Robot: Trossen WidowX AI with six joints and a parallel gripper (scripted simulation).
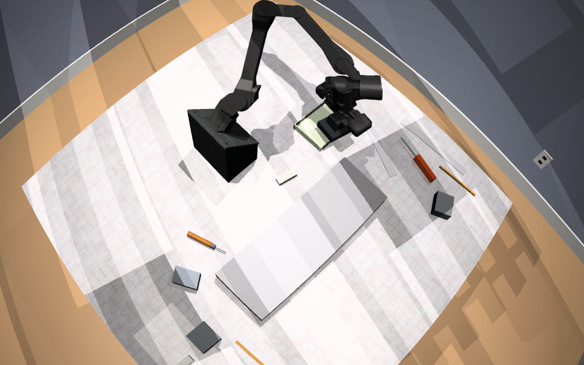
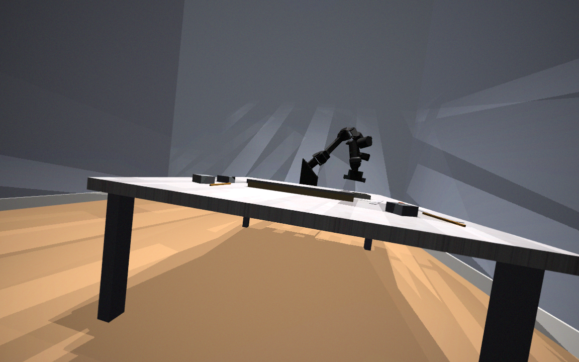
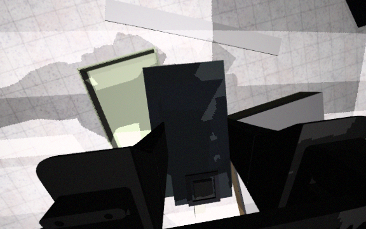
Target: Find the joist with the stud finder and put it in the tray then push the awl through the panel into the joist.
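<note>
The pale green tray lies 7 cm behind my gripper tip, 1 cm to the left of it and 11 cm below it. Round my gripper tip: stud finder 2 cm to the right, 2 cm above; awl 3 cm ahead, 51 cm to the right, 12 cm below.
</note>
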